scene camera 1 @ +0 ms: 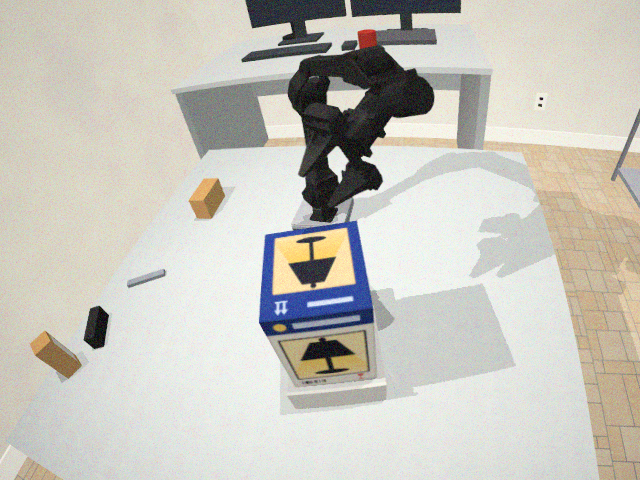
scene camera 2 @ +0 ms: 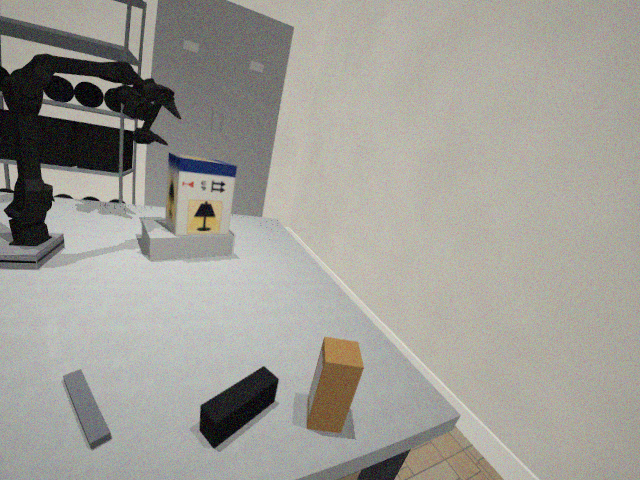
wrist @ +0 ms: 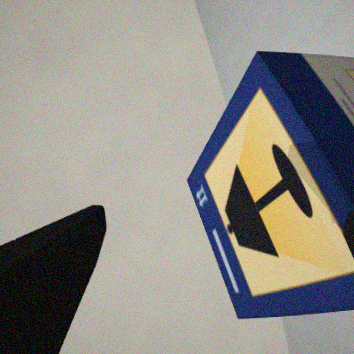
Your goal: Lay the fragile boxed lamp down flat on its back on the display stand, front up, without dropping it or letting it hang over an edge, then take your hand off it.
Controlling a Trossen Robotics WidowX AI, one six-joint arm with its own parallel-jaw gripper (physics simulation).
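Places are measured from the arm's base along level axes (x ahead, y left, z up), in metres.
Pixels of known places: gripper, fingertip midpoint: [scene camera 1: 316,192] [scene camera 2: 173,132] [wrist: 226,219]; arm's base at its link origin: [scene camera 1: 324,214] [scene camera 2: 31,241].
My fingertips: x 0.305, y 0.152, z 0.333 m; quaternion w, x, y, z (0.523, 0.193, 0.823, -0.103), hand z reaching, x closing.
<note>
Ahead of a thing's pixels: the offset from my fingertips to its top centre.
The boxed lamp @[dx +0.089, dy +0.017, dz -0.067 m] [scene camera 1: 315,286] [scene camera 2: 201,200] [wrist: 277,211] stands upright on the low grey display stand [scene camera 1: 337,392] [scene camera 2: 187,245]. Its top face is blue with a yellow lamp picture, and the white side faces carry smaller lamp pictures. My gripper [scene camera 1: 314,190] [scene camera 2: 170,129] [wrist: 226,219] is open and empty. It hangs in the air above and behind the box, fingers pointing down toward the box's top, not touching it. In the wrist view the blue top fills the right side between my two black fingers.
An orange block [scene camera 1: 207,197] [scene camera 2: 334,383], a black block @[dx +0.235, dy -0.637, dz -0.322 m] [scene camera 1: 96,327] [scene camera 2: 239,405] and a thin grey bar @[dx +0.028, dy -0.613, dz -0.360 m] [scene camera 1: 146,277] [scene camera 2: 91,419] lie on the table's left side. A desk [scene camera 1: 461,57] with monitors stands behind. A shelf rack [scene camera 2: 125,157] stands beyond the table.
</note>
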